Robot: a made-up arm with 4 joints. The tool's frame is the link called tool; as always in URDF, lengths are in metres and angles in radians. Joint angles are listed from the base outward. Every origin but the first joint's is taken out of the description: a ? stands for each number. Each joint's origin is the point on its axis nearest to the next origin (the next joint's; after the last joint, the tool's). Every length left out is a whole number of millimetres.
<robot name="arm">
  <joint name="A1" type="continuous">
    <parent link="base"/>
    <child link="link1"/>
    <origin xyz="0 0.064 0.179" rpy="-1.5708 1.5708 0"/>
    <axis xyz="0 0 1"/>
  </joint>
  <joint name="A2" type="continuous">
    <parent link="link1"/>
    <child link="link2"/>
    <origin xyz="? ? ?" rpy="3.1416 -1.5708 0"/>
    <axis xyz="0 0 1"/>
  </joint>
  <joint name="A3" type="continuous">
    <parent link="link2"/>
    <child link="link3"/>
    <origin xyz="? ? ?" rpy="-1.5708 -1.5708 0"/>
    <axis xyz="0 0 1"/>
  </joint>
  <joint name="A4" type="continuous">
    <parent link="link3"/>
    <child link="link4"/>
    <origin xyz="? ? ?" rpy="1.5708 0 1.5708"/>
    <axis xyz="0 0 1"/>
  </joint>
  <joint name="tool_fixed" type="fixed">
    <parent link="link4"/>
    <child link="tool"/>
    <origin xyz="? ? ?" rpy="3.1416 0 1.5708"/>
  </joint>
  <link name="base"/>
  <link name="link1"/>
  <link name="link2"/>
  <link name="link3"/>
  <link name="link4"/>
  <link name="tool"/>
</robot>
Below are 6 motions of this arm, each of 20 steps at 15 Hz.
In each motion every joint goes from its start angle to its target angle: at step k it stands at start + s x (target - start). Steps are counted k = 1, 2, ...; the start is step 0. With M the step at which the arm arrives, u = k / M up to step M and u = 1 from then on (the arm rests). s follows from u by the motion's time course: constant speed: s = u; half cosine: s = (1 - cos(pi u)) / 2; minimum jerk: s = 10 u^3 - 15 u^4 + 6 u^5.
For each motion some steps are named. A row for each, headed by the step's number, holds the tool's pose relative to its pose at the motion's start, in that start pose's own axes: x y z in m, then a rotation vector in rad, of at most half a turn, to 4 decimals.
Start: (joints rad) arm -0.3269 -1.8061 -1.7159 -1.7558
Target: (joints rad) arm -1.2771 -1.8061 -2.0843 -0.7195
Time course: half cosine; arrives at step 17
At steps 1, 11, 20:
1: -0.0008 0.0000 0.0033 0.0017 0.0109 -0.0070
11: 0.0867 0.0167 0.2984 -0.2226 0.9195 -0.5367
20: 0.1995 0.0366 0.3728 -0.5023 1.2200 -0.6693

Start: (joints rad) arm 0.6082 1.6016 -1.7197 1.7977
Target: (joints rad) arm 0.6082 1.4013 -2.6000 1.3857
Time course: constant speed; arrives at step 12
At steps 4, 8, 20:
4: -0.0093 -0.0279 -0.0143 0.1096 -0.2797 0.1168
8: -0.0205 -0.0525 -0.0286 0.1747 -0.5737 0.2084
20: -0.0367 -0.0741 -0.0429 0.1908 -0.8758 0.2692

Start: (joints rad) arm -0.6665 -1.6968 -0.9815 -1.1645
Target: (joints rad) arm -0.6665 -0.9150 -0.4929 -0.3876
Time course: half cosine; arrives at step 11
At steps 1, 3, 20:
1: -0.0036 0.0009 -0.0028 0.0160 -0.0038 -0.0246
3: -0.0289 0.0131 -0.0229 0.1356 -0.0253 -0.2135
20: -0.0675 0.1943 -0.0496 0.7484 0.0577 -1.3264

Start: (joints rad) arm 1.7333 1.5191 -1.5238 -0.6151
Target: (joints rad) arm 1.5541 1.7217 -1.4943 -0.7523
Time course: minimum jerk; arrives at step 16
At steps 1, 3, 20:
1: 0.0000 -0.0002 -0.0002 0.0006 0.0001 0.0003
3: 0.0006 -0.0034 -0.0038 0.0140 0.0021 0.0058
20: 0.0158 -0.0620 -0.0891 0.2898 0.0250 0.1326

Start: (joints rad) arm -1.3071 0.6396 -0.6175 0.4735
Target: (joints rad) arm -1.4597 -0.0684 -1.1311 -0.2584
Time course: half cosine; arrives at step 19
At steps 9, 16, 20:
9: 0.0661 -0.0456 0.0069 -0.1134 -0.3160 0.5318
16: 0.0933 -0.0528 0.0386 -0.3522 -0.6730 0.9866
20: 0.0922 -0.0521 0.0429 -0.3918 -0.7179 1.0339

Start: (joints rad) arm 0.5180 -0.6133 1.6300 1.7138
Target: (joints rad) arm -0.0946 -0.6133 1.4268 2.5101
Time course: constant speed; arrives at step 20
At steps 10, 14, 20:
10: -0.0439 -0.0069 -0.0401 0.0909 -0.2615 -0.1447
14: -0.0555 -0.0102 -0.0624 0.1619 -0.3507 -0.1985
20: -0.0655 -0.0145 -0.0988 0.3001 -0.4581 -0.2719

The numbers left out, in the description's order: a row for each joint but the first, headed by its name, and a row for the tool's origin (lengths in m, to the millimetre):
A2: -0.177 -0.116 0
A3: 0.056 -0.092 0
A4: -0.108 -0.12 0
tool: -0.156 -0.084 0

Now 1 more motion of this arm.
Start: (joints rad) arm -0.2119 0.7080 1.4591 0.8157
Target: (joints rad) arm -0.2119 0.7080 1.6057 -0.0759
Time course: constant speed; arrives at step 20
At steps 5, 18, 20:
5: 0.0393 -0.0173 -0.0075 0.0280 0.0238 0.2229
18: 0.1464 -0.0209 -0.0371 0.1241 0.0546 0.8013
20: 0.1619 -0.0161 -0.0423 0.1413 0.0548 0.8900

